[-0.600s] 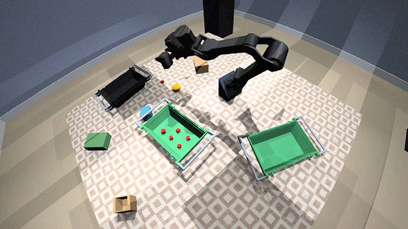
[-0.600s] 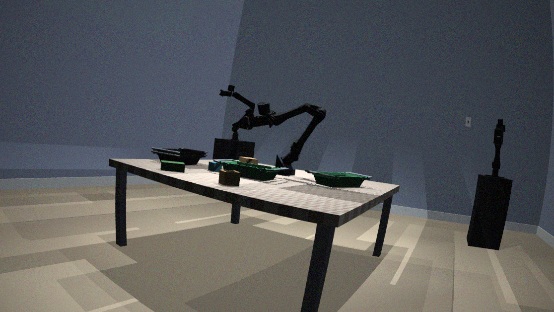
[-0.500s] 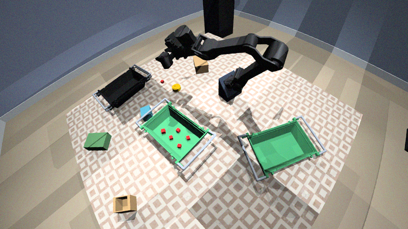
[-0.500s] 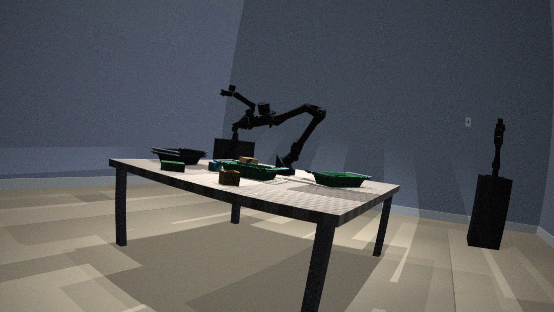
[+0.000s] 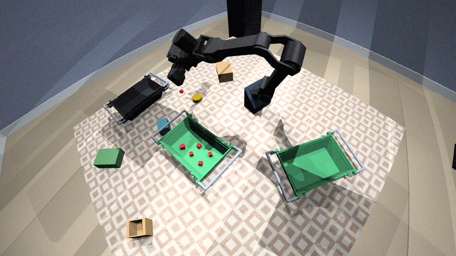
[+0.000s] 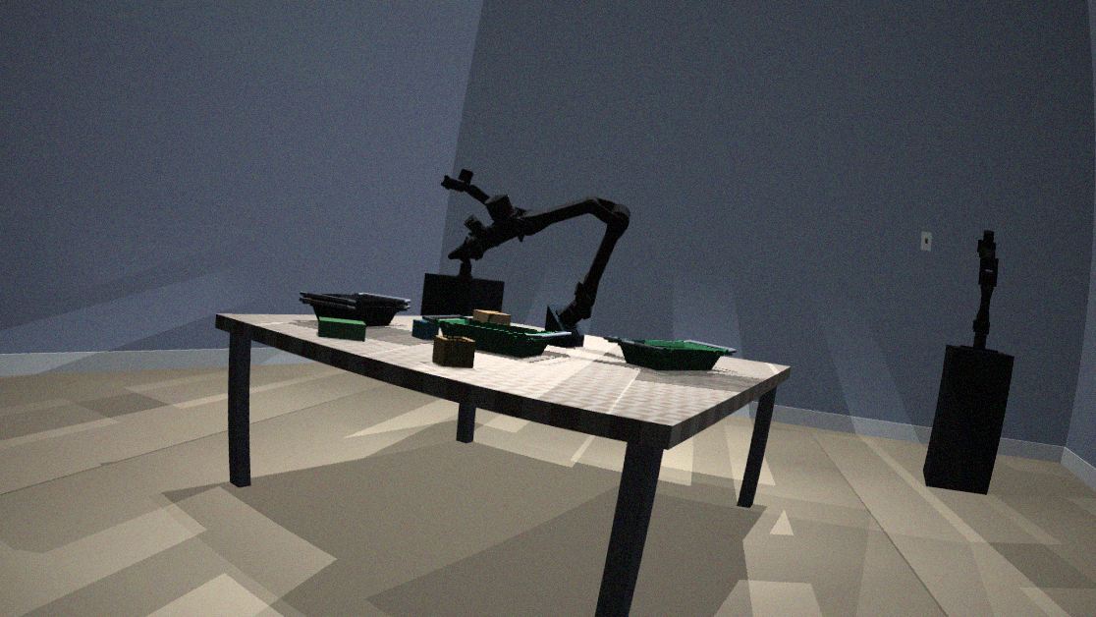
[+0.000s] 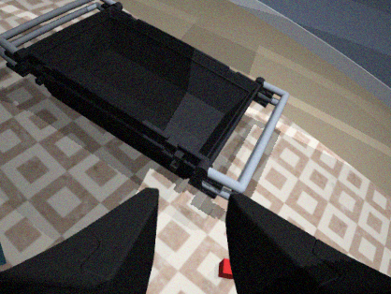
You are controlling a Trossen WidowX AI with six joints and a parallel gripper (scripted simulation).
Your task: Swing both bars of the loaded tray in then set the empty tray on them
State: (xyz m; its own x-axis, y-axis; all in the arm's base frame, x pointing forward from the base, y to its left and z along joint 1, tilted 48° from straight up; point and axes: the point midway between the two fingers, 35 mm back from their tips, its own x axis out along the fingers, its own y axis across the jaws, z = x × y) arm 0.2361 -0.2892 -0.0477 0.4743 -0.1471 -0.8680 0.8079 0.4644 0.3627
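Right now the cyan cube is 200 mm below my gripper tip, 150 mm ahead of it and 60 mm to the left of it. Also, from my gripper tip: cardboard box (440 mm ahead, 380 mm to the left, 210 mm below); green box (440 mm ahead, 200 mm below, 20 mm to the left); yellow disc (210 mm below, 80 mm behind, 10 mm to the left).
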